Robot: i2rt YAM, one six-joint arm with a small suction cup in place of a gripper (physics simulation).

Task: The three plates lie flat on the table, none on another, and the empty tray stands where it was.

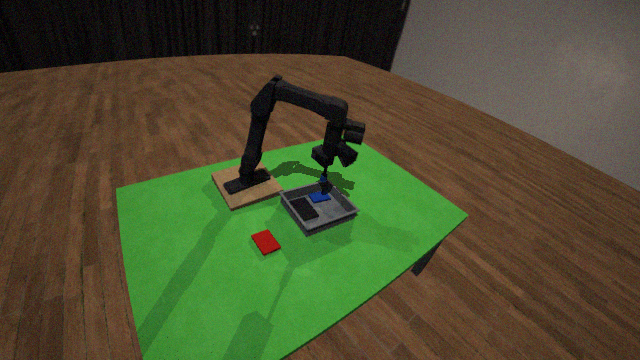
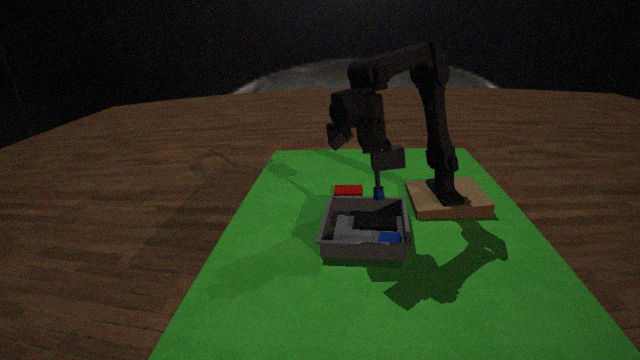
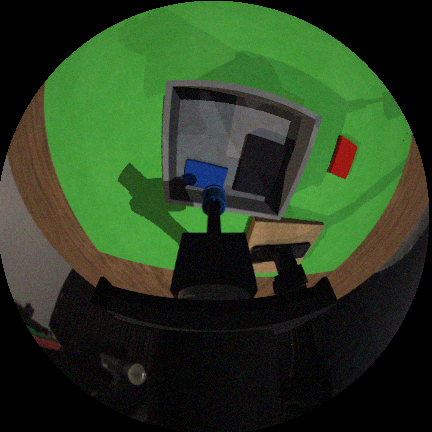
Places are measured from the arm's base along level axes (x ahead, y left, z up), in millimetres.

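Pixels of known places: hand, tool point: (image 1: 323, 179) (image 2: 379, 197) (image 3: 213, 195); arm's base, link origin: (image 1: 247, 182) (image 2: 444, 192) (image 3: 280, 250).
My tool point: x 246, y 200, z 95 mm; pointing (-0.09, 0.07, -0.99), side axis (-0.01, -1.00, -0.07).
Ahead of a thing's pixels: the offset from my tool point to its middle. Level surfaces: height alone.
A red plate {119 mm down, 59 mm ahead, 299 mm right} (image 1: 266, 242) (image 2: 348, 190) (image 3: 343, 157) lies flat on the green table, outside the tray. The grey tray {99 mm down, 30 mm ahead, 33 mm right} (image 1: 332, 223) (image 2: 363, 251) (image 3: 165, 140) holds two plates. A blue plate {116 mm down, 25 mm back, 26 mm left} (image 1: 319, 197) (image 2: 389, 237) (image 3: 205, 173) lies on its floor in one corner. A larger black plate {116 mm down, 3 mm back, 85 mm right} (image 1: 304, 209) (image 2: 375, 222) (image 3: 258, 167) lies on its floor along one side, apart from the blue one. My suction cup (image 1: 323, 178) (image 2: 378, 193) (image 3: 214, 200) is off and bare, and hangs above the tray near the blue plate, not touching it.
The arm's base stands on a wooden board (image 1: 230, 200) (image 2: 420, 202) (image 3: 285, 227) close beside the tray, on the green table top {124 mm down} (image 1: 190, 285) (image 2: 280, 320) (image 3: 100, 125). The tray's walls stand higher than the plates inside. Shadows of the arm fall across the table and tray.
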